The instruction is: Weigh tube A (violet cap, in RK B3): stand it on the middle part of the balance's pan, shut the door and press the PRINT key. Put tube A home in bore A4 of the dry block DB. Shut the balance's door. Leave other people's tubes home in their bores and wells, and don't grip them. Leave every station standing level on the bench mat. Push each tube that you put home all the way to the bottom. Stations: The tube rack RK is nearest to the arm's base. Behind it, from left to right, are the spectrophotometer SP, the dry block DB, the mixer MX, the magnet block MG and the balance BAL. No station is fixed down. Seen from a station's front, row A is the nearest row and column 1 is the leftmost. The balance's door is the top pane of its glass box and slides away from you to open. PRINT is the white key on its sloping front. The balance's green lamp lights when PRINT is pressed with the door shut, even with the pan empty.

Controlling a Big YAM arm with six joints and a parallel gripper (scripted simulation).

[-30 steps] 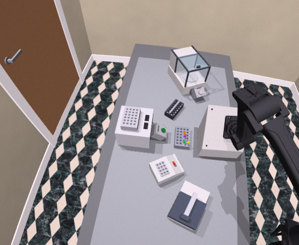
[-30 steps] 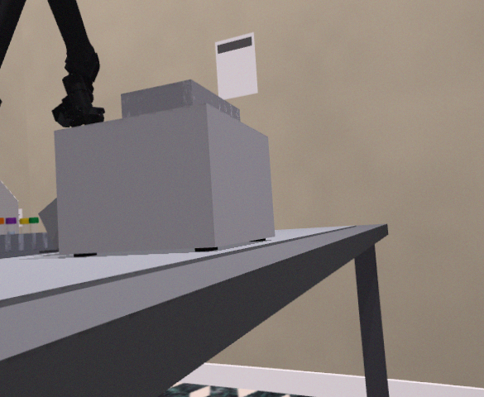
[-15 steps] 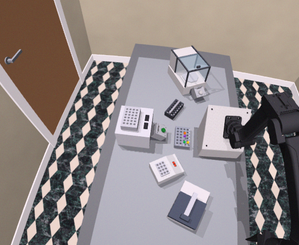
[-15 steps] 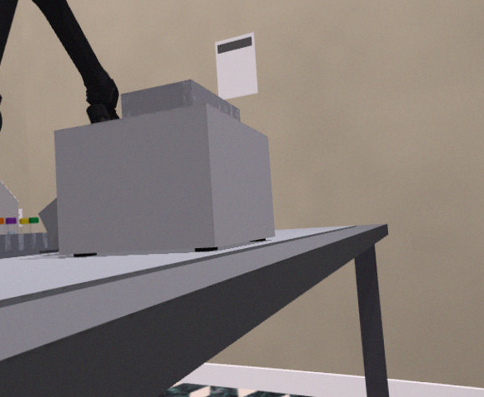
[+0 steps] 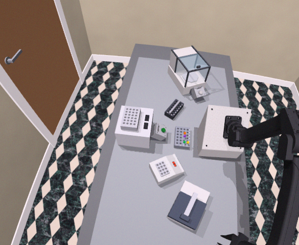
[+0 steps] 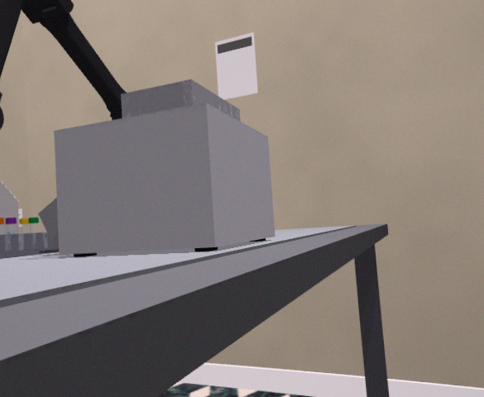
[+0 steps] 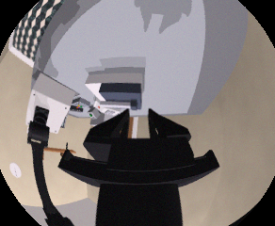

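Right now the balance door is 5 cm ahead of my hand, 97 cm to the right of it and 4 cm above it. Round my hand: tube rack RK 12 cm ahead, 55 cm to the right, 15 cm below; dry block DB 21 cm ahead, 35 cm to the right, 14 cm below; black magnet block MG 17 cm ahead, 75 cm to the right, 15 cm below.
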